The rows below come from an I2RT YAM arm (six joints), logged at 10 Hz.
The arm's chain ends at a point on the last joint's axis. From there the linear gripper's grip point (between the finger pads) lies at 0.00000 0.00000 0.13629 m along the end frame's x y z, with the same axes.
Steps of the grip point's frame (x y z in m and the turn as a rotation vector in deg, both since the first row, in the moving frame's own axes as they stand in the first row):
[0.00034, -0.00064, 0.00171, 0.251, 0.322, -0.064]
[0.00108, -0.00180, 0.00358, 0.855, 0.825, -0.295]
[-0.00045, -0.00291, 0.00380, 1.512, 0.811, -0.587]
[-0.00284, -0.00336, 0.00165, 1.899, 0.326, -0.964]
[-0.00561, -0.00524, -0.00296, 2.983, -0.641, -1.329]
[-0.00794, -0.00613, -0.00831, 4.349, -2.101, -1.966]
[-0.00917, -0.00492, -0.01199, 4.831, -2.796, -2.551]
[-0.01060, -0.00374, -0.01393, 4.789, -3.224, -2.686]
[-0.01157, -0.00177, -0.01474, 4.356, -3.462, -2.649]
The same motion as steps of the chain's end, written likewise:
[-0.00043, -0.00004, 0.00171, 0.251, 0.322, -0.064]
[-0.00088, 0.00024, 0.00361, 0.855, 0.825, -0.295]
[-0.00236, 0.00070, 0.00386, 1.512, 0.811, -0.587]
[-0.00358, 0.00116, 0.00173, 1.899, 0.326, -0.964]
[-0.00400, 0.00183, -0.00277, 2.983, -0.641, -1.329]
[-0.00277, 0.00412, -0.00783, 4.349, -2.101, -1.966]
[-0.00228, 0.00640, -0.01134, 4.831, -2.796, -2.551]
[-0.00268, 0.00745, -0.01324, 4.789, -3.224, -2.686]
[-0.00311, 0.00838, -0.01410, 4.356, -3.462, -2.649]

